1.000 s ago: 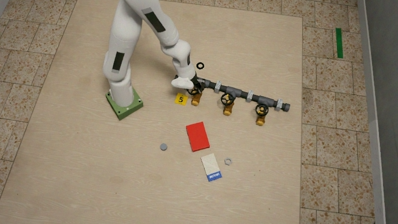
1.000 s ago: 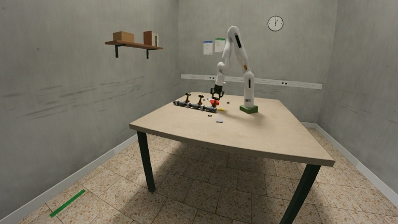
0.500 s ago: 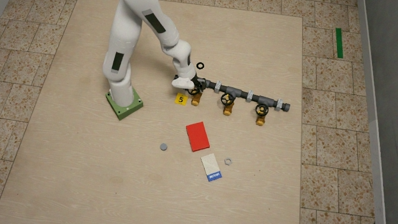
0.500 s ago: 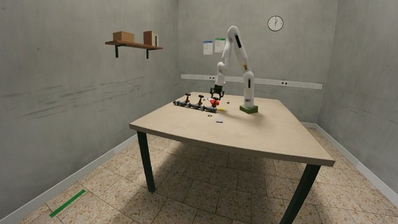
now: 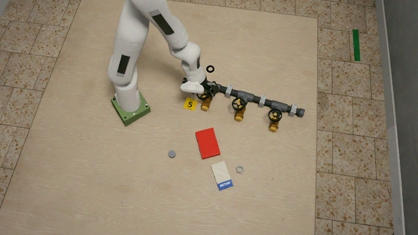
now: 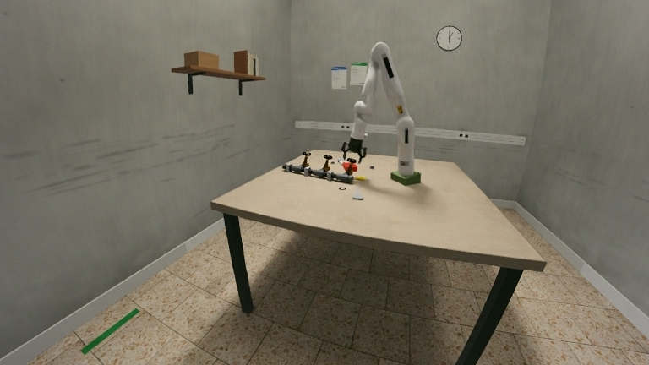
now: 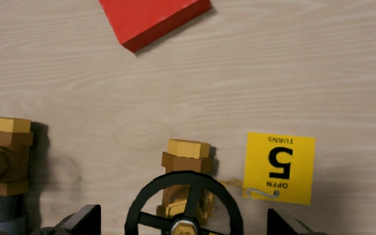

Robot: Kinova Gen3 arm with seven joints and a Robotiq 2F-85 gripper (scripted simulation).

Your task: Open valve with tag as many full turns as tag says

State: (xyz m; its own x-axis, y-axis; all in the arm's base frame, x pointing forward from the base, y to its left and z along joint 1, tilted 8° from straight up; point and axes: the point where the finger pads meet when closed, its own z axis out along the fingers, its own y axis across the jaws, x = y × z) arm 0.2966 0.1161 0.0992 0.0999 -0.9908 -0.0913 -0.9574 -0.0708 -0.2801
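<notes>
Now: the yellow tag 110 mm below my hand, 60 mm behind it and 10 mm to the right of it. The rest, counted from my hand: blue card (290 mm to the right, 190 mm ahead, 100 mm below); red block (180 mm to the right, 100 mm below, 80 mm ahead); grey disc (270 mm to the right, 100 mm below, 50 mm behind).
</notes>
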